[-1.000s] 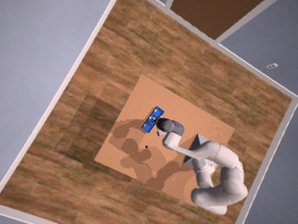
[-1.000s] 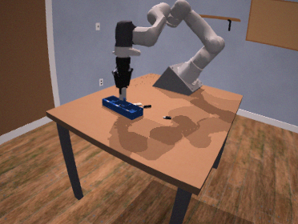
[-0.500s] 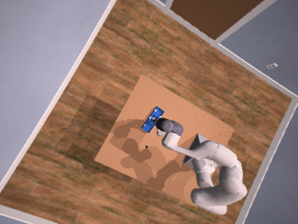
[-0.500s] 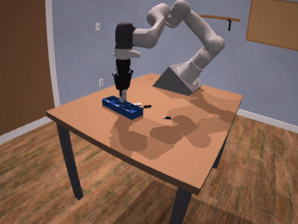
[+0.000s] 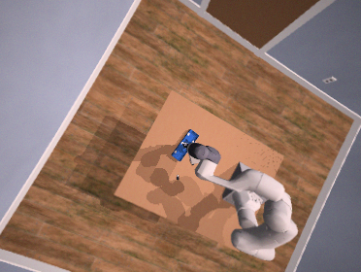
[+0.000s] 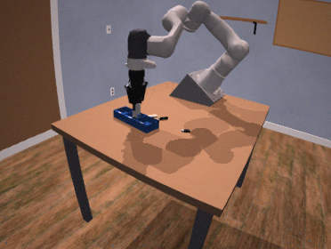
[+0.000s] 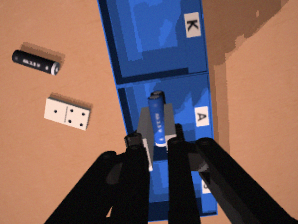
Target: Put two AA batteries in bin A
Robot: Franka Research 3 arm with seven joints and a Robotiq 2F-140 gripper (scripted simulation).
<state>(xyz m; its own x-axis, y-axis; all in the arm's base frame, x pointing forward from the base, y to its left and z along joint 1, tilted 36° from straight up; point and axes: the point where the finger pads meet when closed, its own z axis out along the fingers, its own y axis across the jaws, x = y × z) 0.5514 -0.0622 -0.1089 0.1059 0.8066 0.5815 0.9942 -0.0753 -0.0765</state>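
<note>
The blue AA battery lies 30 mm below my hand. From my hand the other things lie so: white domino (100 mm behind, 60 mm below, 20 mm to the left); blue bin (50 mm below, 10 mm ahead); dark AA battery (110 mm behind, 90 mm to the left, 60 mm below).
</note>
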